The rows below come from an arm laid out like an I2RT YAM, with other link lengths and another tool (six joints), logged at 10 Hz.
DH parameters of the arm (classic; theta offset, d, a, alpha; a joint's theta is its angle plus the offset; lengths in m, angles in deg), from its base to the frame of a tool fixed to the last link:
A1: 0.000 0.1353 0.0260 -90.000
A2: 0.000 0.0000 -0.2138 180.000
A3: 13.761 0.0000 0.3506 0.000
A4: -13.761 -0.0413 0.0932 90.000
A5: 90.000 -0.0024 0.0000 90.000
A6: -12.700 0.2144 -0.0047 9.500
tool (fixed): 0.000 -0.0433 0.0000 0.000
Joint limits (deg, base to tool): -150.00..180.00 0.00..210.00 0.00..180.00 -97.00..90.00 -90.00..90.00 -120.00..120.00
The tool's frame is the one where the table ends.
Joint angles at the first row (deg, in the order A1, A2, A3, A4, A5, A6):
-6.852, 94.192, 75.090, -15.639, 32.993, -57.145
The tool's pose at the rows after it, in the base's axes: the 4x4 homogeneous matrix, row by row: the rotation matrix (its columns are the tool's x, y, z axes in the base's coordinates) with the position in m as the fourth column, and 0 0 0 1 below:
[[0.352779 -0.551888 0.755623 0.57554], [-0.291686 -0.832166 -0.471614 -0.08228], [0.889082 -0.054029 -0.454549 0.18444], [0 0 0 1]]
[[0.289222 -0.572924 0.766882 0.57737], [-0.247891 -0.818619 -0.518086 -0.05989], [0.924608 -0.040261 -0.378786 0.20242], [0 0 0 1]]
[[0.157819 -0.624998 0.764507 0.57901], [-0.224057 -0.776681 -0.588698 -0.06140], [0.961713 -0.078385 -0.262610 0.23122], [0 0 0 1]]
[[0.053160 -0.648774 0.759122 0.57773], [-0.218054 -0.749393 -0.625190 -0.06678], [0.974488 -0.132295 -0.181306 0.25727], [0 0 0 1]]
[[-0.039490 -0.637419 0.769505 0.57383], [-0.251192 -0.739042 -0.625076 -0.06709], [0.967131 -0.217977 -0.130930 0.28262], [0 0 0 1]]
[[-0.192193 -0.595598 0.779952 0.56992], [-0.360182 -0.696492 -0.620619 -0.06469], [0.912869 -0.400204 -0.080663 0.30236], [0 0 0 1]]
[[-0.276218 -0.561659 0.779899 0.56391], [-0.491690 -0.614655 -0.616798 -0.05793], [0.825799 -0.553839 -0.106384 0.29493], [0 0 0 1]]
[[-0.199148 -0.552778 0.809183 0.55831], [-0.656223 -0.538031 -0.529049 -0.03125], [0.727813 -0.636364 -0.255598 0.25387], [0 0 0 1]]
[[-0.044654 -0.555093 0.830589 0.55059], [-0.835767 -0.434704 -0.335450 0.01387], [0.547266 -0.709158 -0.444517 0.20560], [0 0 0 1]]
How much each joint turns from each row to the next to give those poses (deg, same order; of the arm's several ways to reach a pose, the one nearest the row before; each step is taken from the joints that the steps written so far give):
4.874, -0.217, 0.000, 0.395, 2.426, -0.109
3.649, -0.001, -0.001, 3.518, 6.273, 0.021
1.072, -0.132, 0.000, 6.666, 5.967, 0.023
-0.021, -0.938, 0.001, 4.546, 2.689, 0.109
-0.067, -2.340, -0.001, 1.050, -0.176, 2.688
0.000, -2.339, -0.001, -0.284, -0.940, 9.617
0.373, -1.443, 0.001, -5.662, -1.113, 13.027
1.157, -0.611, 0.001, -11.911, -6.777, 12.939
1.159, 0.043, -0.002, -10.513, -13.398, 11.125

